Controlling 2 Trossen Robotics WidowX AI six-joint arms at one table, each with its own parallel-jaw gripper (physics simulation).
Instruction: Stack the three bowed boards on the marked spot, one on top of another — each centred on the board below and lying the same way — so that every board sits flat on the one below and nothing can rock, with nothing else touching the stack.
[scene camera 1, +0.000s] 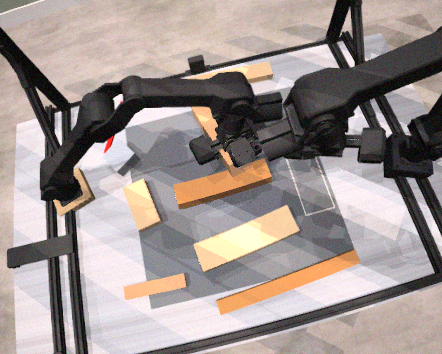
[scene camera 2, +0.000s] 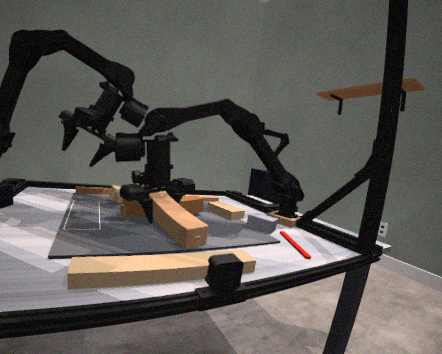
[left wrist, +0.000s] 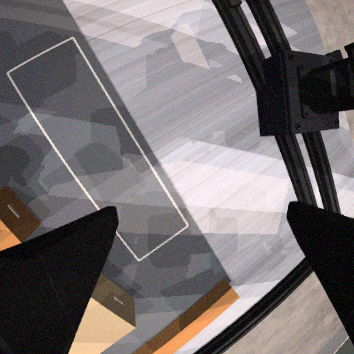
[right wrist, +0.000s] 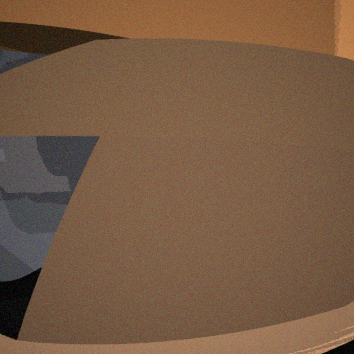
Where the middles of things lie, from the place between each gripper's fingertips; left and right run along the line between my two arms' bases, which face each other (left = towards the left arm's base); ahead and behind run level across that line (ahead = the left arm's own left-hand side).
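There is the grey block (scene camera 1: 121, 158), which I find 52 cm to the right of my left hand, 11 cm behind it and 12 cm below it. The long orange board (scene camera 1: 266, 290) I see 24 cm ahead of that same left hand, 12 cm to the right of it and 13 cm below it.
For my right hand, the long orange board is 34 cm ahead of it and 12 cm to the left of it. I see the grey block 29 cm to the right of my right hand, 2 cm behind it and 1 cm above it.
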